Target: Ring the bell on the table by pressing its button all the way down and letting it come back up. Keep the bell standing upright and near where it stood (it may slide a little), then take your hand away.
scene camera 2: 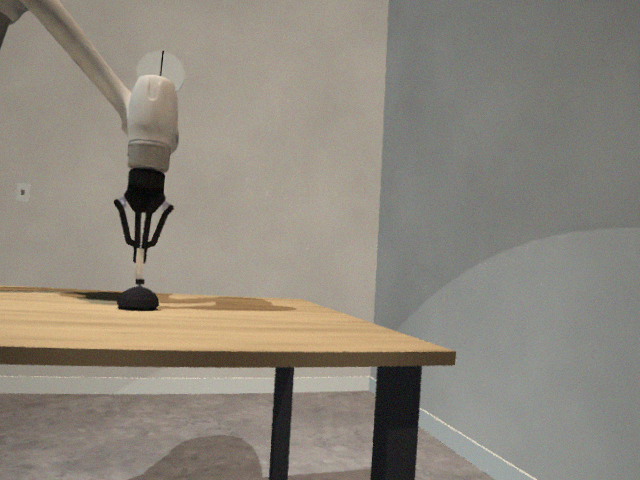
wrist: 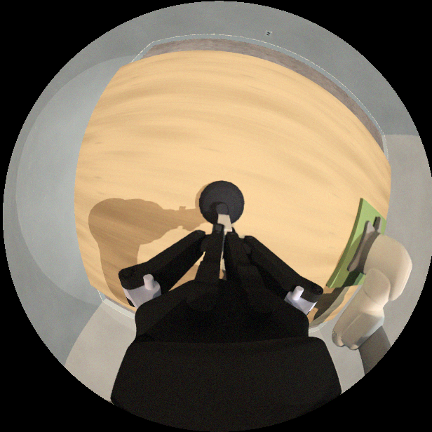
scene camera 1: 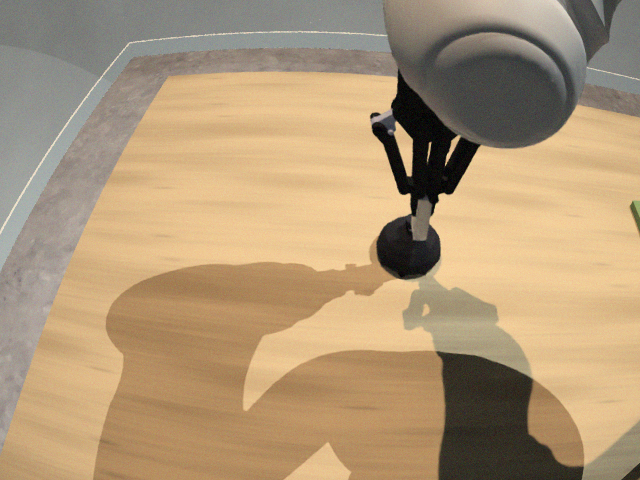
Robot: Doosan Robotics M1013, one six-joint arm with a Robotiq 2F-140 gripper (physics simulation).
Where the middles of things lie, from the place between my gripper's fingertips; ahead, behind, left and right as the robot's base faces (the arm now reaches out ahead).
Right now the dark domed bell (scene camera 1: 395, 247) is 3 cm below my hand, 2 cm to the right of it and 1 cm ahead of it.
